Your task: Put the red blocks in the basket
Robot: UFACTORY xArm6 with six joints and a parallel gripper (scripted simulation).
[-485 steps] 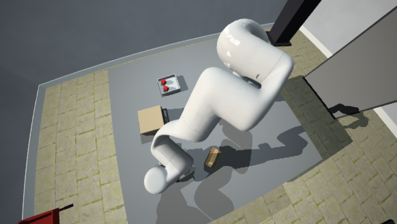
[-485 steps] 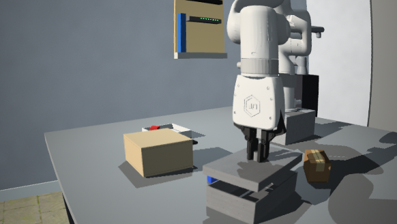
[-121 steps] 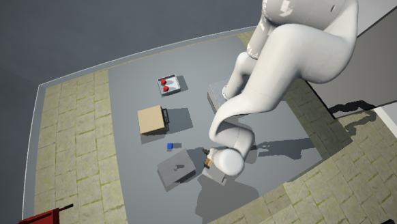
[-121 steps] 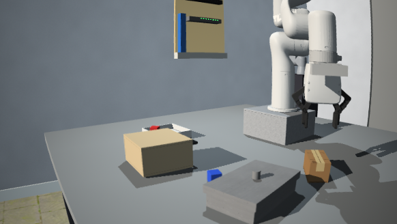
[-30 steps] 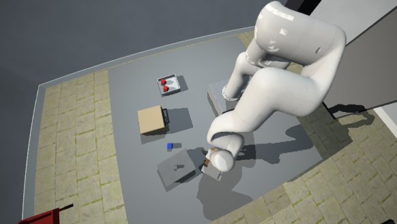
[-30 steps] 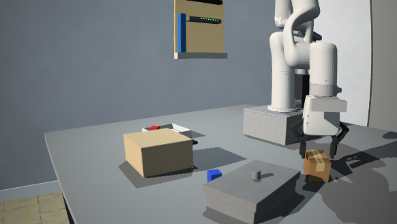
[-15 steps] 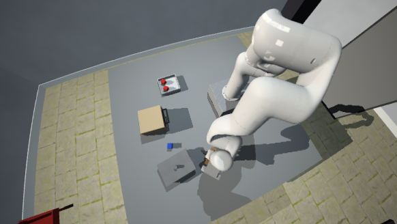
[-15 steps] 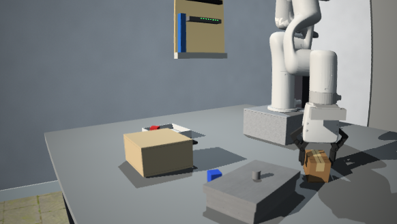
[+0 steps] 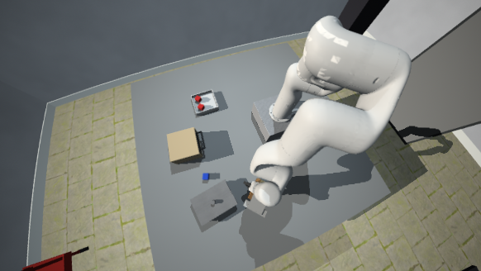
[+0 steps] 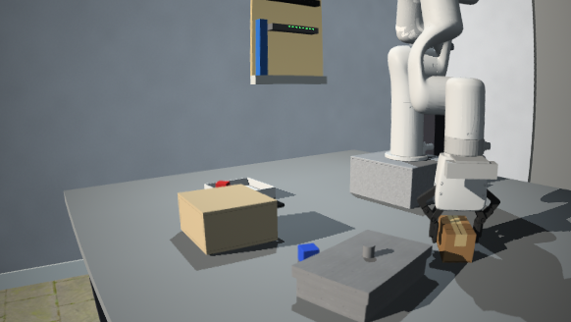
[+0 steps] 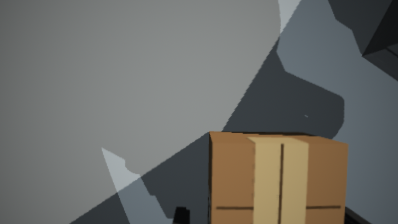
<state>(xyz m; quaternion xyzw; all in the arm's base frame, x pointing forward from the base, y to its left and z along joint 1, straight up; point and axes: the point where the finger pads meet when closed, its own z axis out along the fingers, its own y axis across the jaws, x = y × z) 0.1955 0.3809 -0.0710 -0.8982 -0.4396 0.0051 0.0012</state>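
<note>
The cardboard box lies right at my hand. The rest, counted from my hand: blue block 250 mm ahead, 110 mm to the right, 20 mm below; knobbed lid 220 mm ahead, 20 mm to the left, 10 mm above; green block 10 mm behind, 20 mm to the right, 20 mm below.
</note>
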